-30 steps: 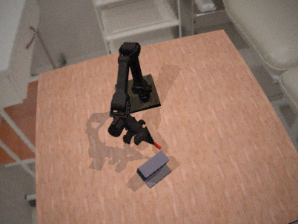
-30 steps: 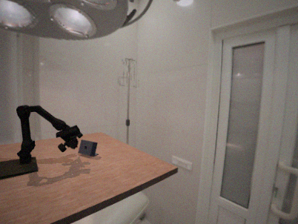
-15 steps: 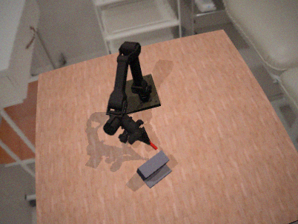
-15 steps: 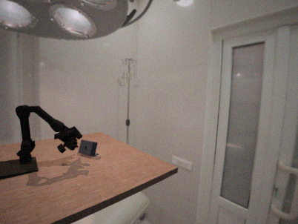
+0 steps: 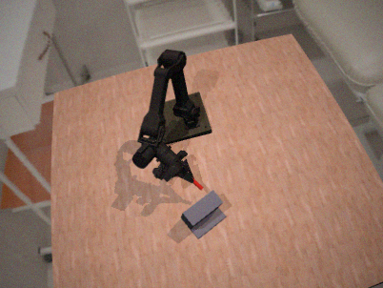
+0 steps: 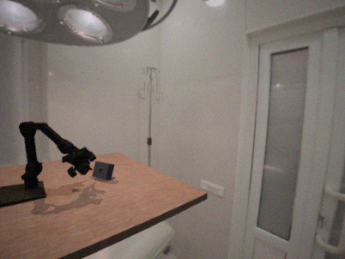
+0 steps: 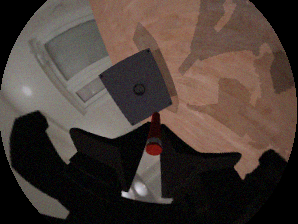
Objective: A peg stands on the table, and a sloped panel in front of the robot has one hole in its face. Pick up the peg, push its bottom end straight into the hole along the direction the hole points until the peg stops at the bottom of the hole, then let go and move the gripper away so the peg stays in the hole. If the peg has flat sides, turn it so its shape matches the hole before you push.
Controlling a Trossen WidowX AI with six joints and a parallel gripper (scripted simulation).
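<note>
My gripper tip is now 10 cm short of the sloped panel, 1 cm to the right of it and 4 cm above it. Also, from my gripper tip: red peg 1 cm behind, 1 cm to the right, 1 cm above.
</note>
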